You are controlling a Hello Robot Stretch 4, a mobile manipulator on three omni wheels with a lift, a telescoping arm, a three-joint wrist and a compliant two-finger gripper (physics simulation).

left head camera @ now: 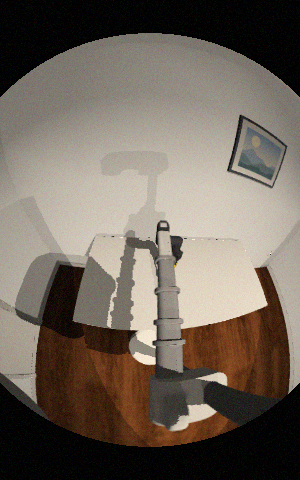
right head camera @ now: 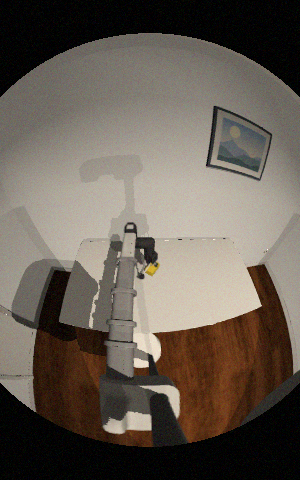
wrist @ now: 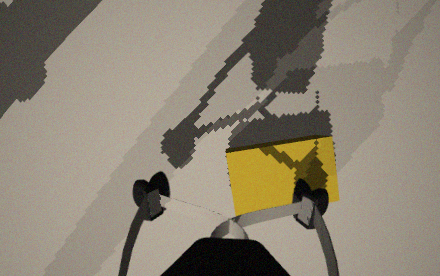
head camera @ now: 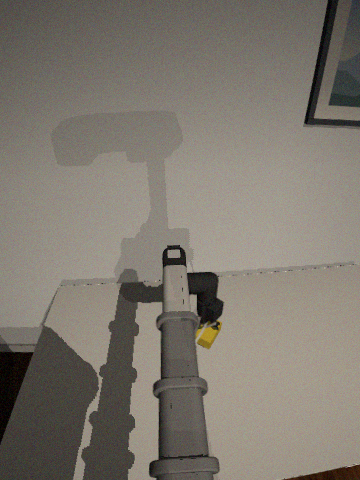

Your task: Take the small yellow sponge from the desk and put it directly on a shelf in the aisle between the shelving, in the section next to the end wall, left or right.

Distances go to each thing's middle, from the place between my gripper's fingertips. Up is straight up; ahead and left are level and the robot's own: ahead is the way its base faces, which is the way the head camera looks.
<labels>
My hand is 5 cm short of the small yellow sponge (wrist: 264, 175), 3 cm to the left of it and 2 cm above it. Round my hand: framed picture (right head camera: 236, 144) (40 cm ahead, 66 cm to the right, 86 cm above).
</labels>
